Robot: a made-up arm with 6 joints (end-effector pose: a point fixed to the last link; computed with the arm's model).
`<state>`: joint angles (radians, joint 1 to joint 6).
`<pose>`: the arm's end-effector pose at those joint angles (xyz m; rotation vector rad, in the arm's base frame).
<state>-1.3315 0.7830 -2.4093 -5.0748 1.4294 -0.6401</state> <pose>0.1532 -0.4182 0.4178 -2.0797 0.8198 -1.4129</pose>
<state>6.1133 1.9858 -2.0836 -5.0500 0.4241 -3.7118</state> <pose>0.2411 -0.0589 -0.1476 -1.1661 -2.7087 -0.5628</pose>
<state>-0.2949 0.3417 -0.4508 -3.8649 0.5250 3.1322</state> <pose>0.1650 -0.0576 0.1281 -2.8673 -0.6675 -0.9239</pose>
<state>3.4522 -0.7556 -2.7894 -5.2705 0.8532 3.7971</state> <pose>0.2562 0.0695 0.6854 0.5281 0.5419 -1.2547</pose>
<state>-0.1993 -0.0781 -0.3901 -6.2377 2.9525 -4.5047</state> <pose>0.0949 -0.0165 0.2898 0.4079 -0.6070 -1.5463</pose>
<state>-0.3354 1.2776 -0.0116 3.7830 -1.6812 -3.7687</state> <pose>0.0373 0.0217 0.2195 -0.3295 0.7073 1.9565</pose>
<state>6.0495 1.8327 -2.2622 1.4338 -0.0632 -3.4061</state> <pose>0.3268 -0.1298 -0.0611 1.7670 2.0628 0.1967</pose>
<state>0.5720 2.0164 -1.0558 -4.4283 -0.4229 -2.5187</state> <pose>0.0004 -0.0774 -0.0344 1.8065 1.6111 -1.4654</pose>
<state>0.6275 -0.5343 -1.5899 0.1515 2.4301 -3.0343</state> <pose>0.0970 0.0844 0.5351 0.8586 -2.6811 0.0024</pose>
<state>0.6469 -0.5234 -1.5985 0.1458 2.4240 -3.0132</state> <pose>0.0977 0.0875 0.5355 0.8521 -2.6885 0.0150</pose>
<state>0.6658 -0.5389 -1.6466 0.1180 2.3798 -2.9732</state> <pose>0.0926 0.0841 0.5479 0.8301 -2.8078 -0.0047</pose>
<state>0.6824 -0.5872 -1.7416 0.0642 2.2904 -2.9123</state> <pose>0.0780 0.0697 0.5747 -0.7680 3.0308 0.0931</pose>
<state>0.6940 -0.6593 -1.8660 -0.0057 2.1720 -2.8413</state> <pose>0.0518 0.0425 0.6087 -0.5459 2.7664 0.2349</pose>
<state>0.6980 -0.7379 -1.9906 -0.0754 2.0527 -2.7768</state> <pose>0.0168 0.0067 0.6379 -0.3431 2.4818 0.3870</pose>
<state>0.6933 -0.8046 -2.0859 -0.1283 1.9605 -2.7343</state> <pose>-0.0169 -0.0263 0.6543 -0.2002 2.2473 0.5005</pose>
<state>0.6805 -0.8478 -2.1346 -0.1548 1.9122 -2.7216</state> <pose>-0.0391 -0.0461 0.6596 -0.1292 2.1129 0.5507</pose>
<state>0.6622 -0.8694 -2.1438 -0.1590 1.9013 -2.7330</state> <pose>-0.0486 -0.0524 0.6595 -0.1124 2.0699 0.5499</pose>
